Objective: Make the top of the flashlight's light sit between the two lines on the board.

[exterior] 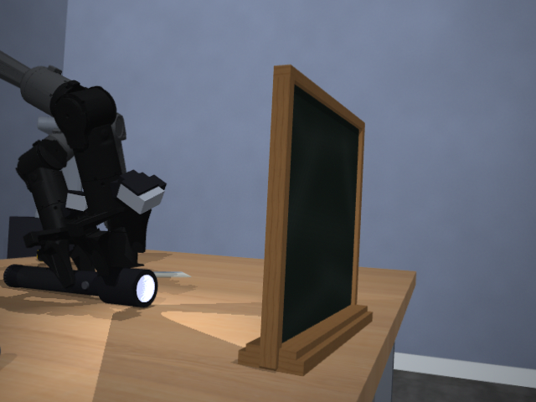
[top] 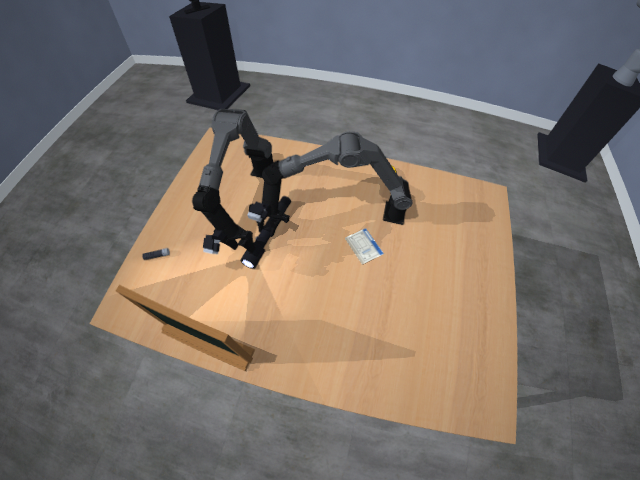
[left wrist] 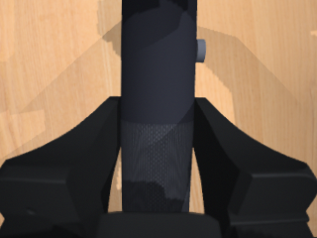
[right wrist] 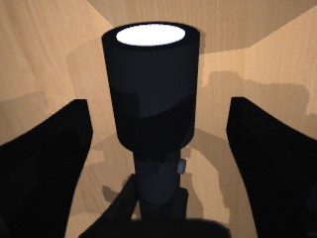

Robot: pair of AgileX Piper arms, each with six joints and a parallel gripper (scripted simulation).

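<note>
Now: the wood-framed board 31 cm ahead of my right hand, 2 cm to the left of it and 8 cm above it. The rest, counted from my right hand: booklet 21 cm behind, 35 cm to the left, 7 cm below.
</note>
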